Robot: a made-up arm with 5 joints.
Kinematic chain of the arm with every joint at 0, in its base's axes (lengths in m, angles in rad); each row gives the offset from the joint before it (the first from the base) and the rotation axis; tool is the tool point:
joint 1: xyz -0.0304 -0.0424 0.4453 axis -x
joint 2: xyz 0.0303 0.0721 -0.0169 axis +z
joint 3: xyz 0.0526 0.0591 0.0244 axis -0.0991 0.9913 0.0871
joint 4: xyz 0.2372 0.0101 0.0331 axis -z
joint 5: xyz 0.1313 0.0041 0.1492 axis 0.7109 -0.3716 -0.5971
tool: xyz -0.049 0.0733 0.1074
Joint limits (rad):
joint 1: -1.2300..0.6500
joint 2: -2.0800..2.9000
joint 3: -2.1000..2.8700
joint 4: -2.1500..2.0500
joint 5: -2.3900..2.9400
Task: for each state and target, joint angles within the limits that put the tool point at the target. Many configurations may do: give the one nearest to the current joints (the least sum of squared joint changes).
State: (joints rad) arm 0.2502 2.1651 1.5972 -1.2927 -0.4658
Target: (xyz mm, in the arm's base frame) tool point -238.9 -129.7 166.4
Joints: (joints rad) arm 0.3102 2.3735 2.2439 -1.1643 -0.4671
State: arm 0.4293 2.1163 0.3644 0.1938 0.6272
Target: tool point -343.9 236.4 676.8
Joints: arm 0.4444 2.6482 -0.0587 0.0227 0.9517
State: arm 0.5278 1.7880 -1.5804 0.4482 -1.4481
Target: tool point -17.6 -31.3 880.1
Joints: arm -0.0295 1.9432 -1.1781 0.8208 -0.9179
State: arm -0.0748 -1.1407 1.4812 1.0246 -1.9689
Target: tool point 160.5 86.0 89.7
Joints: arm -0.2775 -1.0448 1.9638 1.0624 -1.8360
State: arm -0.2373 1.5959 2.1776 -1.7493 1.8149
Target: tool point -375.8 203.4 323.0
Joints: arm -0.2059 2.3528 1.4063 -1.6379 1.5358
